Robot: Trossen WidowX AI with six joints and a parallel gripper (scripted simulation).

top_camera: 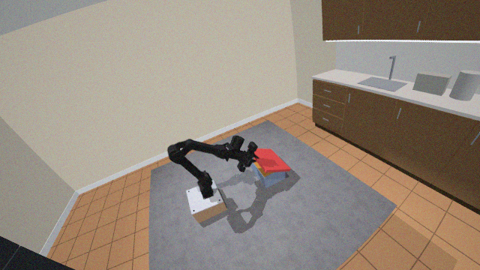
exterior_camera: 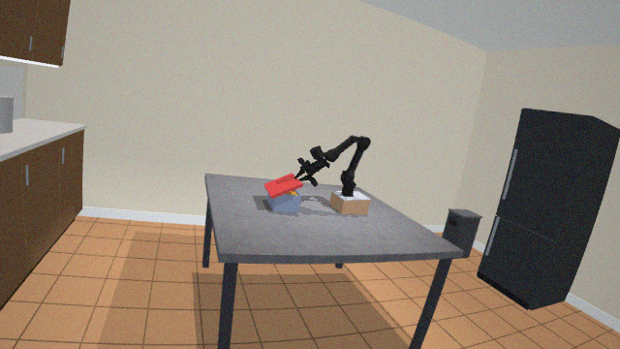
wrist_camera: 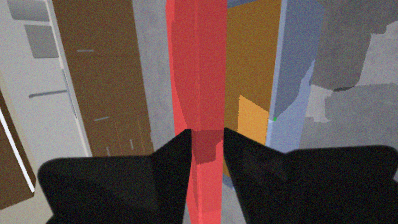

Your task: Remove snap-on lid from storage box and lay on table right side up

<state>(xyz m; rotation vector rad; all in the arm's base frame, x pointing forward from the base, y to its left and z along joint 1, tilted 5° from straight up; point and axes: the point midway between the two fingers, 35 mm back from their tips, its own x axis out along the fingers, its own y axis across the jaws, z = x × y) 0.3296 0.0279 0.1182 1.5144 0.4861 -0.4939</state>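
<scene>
Right now the lid is 70 mm ahead of my gripper tip and 40 mm below it. The rest, counted from my gripper tip: storage box 60 mm ahead, 110 mm below.
</scene>
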